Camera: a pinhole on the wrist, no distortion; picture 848 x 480 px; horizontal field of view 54.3 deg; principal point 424.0 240.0 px. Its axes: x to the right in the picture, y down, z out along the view. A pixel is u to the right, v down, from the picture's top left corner.
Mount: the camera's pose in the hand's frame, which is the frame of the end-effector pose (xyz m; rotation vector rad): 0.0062 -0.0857 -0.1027 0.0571 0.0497 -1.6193
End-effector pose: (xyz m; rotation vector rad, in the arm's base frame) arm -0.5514 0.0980 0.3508 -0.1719 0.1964 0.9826
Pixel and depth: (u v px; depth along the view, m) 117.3 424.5 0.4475
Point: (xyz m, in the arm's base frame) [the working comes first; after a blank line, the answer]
In the camera's frame: -0.1660 0.0999 0.4475

-0.4979 0.2945 0.6656
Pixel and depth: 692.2 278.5 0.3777
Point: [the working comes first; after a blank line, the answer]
In the camera's frame: 0.1225 0.0176 0.3777

-0.3240 0.0448 0.6176
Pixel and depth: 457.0 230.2 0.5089
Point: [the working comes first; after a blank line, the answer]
In the camera's frame: 0.0203 -0.0060 0.5089

-0.4014 0.1124 0.7506
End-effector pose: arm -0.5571 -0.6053 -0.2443 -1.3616 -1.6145 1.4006
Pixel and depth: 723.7 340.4 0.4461
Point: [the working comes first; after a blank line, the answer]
In the camera's frame: 0.1617 0.0542 0.4461

-0.9577 -0.6468 -0.0759
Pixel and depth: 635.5 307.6 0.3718
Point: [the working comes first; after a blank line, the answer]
In the camera's frame: 0.0951 0.0304 0.3718

-0.8664 -0.6482 -0.1227
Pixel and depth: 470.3 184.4 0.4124
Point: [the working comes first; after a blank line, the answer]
In the camera's frame: 0.0231 -0.0277 0.4124

-0.8690 -0.7207 -0.1931
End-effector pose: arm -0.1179 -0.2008 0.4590 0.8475 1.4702 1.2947
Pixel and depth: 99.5 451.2 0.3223
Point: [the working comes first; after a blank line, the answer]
In the camera's frame: -0.1265 0.0823 0.3223

0.0703 -0.0421 0.4604
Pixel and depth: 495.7 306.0 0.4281
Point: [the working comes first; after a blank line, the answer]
In the camera's frame: 0.0371 0.0342 0.4281

0.1924 -0.0987 0.3115
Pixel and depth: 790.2 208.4 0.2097
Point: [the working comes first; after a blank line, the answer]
In the camera's frame: 0.0929 -0.0080 0.2097

-0.0024 -0.2145 0.2762
